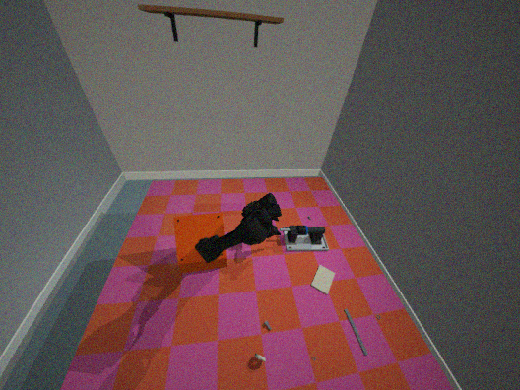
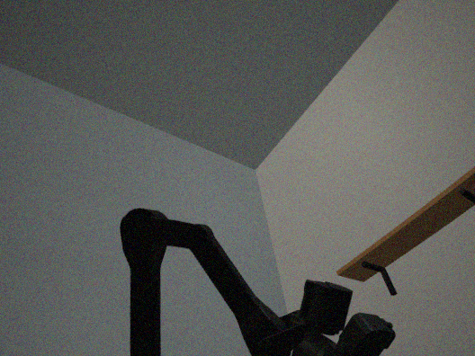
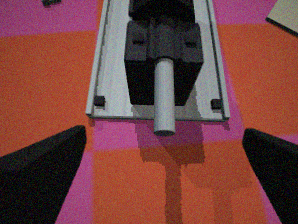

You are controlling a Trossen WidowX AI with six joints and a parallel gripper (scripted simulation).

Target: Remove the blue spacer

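Right now the grey shaft is 12 cm ahead of my gripper tip, 1 cm to the right of it and 2 cm below it. Also, from my gripper tip: blue spacer: 14 cm ahead, 2 cm to the right, 2 cm below; fixture: 17 cm ahead, 2 cm to the right, 5 cm below; cream card: 18 cm ahead, 25 cm to the right, 9 cm below.
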